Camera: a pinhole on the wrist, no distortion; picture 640 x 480 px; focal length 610.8 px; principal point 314.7 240.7 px. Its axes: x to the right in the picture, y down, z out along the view. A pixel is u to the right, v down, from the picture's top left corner.
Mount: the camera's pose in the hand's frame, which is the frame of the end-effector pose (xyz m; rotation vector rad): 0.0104 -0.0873 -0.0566 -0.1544 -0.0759 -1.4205
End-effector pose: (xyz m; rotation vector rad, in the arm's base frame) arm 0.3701 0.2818 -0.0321 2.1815 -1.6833 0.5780
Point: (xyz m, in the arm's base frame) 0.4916 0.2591 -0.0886
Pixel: 531.3 218.9
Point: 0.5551 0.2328 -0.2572
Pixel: 569.6 86.4
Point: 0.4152 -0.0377 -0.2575
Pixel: 263.2 444.0
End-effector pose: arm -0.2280 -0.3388 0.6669 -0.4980 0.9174 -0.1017
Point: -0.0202 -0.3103 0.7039
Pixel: 266.9 417.3
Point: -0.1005 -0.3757 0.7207
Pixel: 372.4 347.6
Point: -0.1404 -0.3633 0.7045
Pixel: 253.6 325.8
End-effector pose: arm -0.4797 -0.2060 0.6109 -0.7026 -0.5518 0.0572
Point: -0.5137 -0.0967 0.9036
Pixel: 469.4 426.2
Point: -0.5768 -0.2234 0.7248
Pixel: 418.7 27.7
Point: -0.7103 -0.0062 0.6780
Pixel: 77.3 21.1
